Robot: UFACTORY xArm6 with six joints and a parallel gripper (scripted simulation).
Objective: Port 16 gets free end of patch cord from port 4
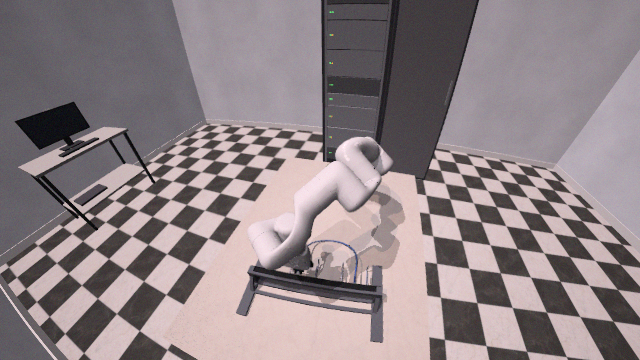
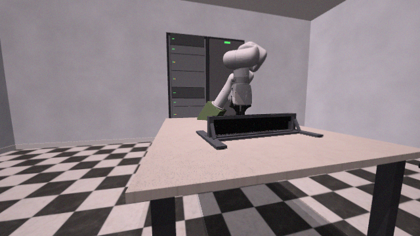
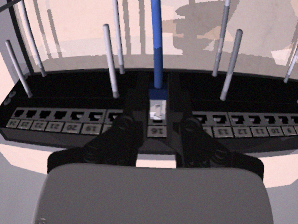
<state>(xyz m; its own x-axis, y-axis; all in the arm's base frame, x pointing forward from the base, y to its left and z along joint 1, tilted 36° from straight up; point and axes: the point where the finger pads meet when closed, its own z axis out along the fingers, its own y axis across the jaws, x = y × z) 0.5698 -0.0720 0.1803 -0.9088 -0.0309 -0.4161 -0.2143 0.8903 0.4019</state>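
Right now the free plug end is 20 mm ahead of my hand and 10 mm below it.
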